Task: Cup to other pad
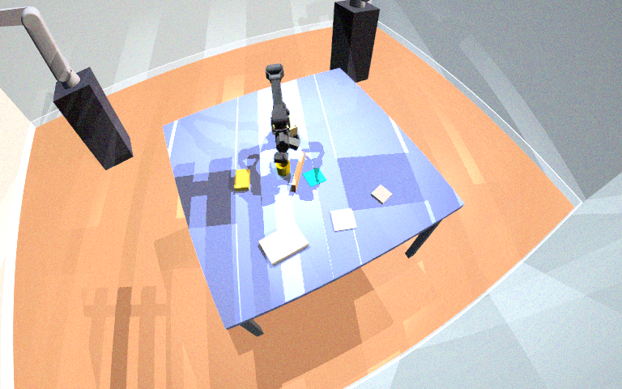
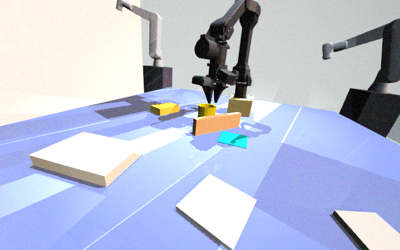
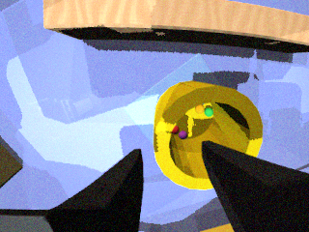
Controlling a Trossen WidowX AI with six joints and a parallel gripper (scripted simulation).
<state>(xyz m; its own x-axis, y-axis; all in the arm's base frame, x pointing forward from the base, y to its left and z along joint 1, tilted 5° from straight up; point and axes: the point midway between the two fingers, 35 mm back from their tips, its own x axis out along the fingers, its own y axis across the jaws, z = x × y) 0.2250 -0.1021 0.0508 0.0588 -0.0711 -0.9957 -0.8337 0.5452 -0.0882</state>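
Right now the yellow cup is 5 cm below my gripper tip, 2 cm to the right of it and 2 cm ahead of it. Round my gripper tip: cyan pad 12 cm ahead, 10 cm to the left, 9 cm below; orange bar 7 cm ahead, 6 cm below, 4 cm to the left.
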